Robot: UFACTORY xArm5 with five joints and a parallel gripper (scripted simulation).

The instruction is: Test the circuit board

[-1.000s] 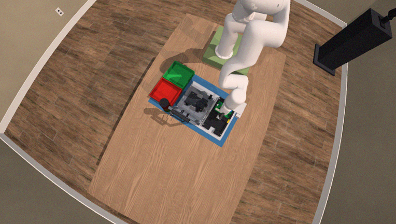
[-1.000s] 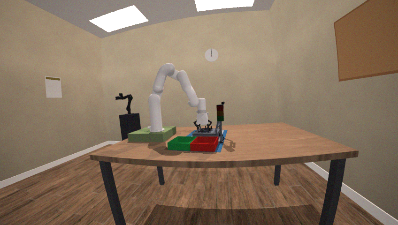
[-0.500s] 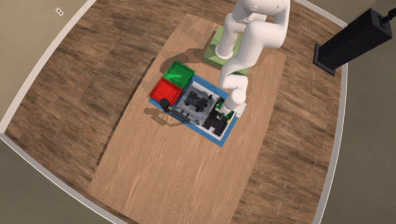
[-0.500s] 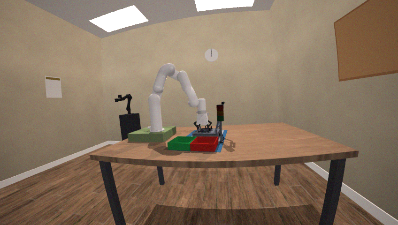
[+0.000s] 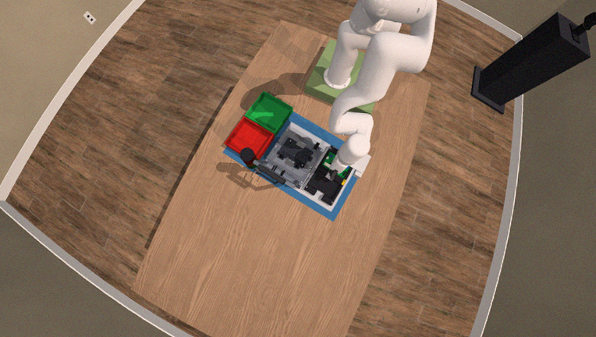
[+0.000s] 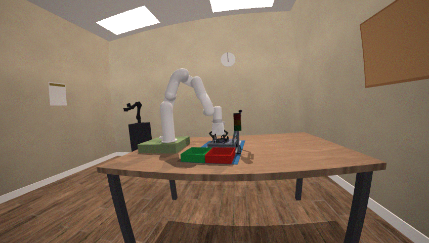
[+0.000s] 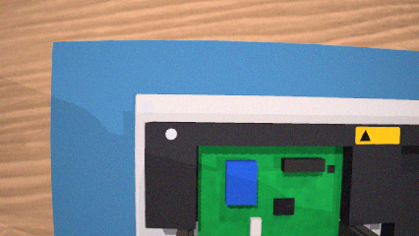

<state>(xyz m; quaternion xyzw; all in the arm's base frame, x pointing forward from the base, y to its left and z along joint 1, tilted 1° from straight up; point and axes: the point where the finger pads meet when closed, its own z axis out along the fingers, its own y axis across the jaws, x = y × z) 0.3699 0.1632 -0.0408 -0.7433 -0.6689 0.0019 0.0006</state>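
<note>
Now: the green circuit board right at my hand. Round my hand: clear lid (190 mm to the right, 160 mm ahead, 160 mm above); then red bin (380 mm to the right, 70 mm ahead, 10 mm below); then green bin (360 mm to the right, 80 mm behind, 10 mm below).
</note>
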